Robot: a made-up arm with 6 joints.
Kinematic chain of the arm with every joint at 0, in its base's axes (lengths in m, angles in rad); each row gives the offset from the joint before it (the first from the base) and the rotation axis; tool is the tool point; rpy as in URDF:
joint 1: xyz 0 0 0.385 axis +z
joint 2: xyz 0 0 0 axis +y
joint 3: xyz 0.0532 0 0.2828 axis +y
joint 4: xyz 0.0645 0 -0.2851 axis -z
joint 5: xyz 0 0 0 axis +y
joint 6: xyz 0.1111 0 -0.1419 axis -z
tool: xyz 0 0 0 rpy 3.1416 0 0
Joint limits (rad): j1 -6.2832..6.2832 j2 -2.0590..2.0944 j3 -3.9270..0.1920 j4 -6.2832..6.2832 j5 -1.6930..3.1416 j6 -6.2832..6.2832
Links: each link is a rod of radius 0.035 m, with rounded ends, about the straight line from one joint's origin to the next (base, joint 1, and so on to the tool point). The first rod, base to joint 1, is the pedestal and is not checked.
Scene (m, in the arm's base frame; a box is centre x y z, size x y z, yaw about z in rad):
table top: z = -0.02
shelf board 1: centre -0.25 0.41 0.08 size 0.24 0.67 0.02 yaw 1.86
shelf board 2: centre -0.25 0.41 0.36 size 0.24 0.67 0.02 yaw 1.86
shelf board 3: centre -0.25 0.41 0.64 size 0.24 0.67 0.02 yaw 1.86
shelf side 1: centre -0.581 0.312 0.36 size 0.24 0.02 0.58 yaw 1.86
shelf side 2: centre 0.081 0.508 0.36 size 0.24 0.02 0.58 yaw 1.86
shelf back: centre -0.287 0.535 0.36 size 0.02 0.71 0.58 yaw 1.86
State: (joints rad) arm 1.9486 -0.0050 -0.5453 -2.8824 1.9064 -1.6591
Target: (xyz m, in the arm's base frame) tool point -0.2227 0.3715 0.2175
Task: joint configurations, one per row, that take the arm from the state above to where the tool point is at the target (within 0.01 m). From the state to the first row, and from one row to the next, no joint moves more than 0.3 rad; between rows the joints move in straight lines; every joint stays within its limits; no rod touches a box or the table.
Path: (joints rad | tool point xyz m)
1: 2.0200 -0.1682 -0.2995 -2.8347 2.0967 -1.6591 | -0.1053 0.3426 0.5018
2: 2.0914 -0.3313 -0.0538 -2.7870 2.2869 -1.6591 | -0.0841 0.2723 0.5018
3: 2.1629 -0.4945 0.1920 -2.7393 2.4772 -1.6591 | -0.0547 0.2041 0.4954
4: 2.2288 -0.2214 0.1321 -2.8622 2.2451 -1.6591 | -0.1147 0.2296 0.4116
5: 2.2948 0.0518 0.0721 -2.9850 2.0131 -1.6591 | -0.1543 0.2159 0.3130
6: 2.3608 0.3249 0.0122 -3.1079 1.7810 -1.6591 | -0.1623 0.1685 0.2175
7: 2.2965 0.4184 -0.2019 -3.0661 1.7578 -1.6591 | -0.1923 0.2350 0.2144
8: 2.2323 0.5120 -0.4159 -3.0242 1.7346 -1.6591 | -0.2125 0.3032 0.2144
9: 2.1680 0.6055 -0.6300 -2.9824 1.7114 -1.6591 | -0.2227 0.3715 0.2175

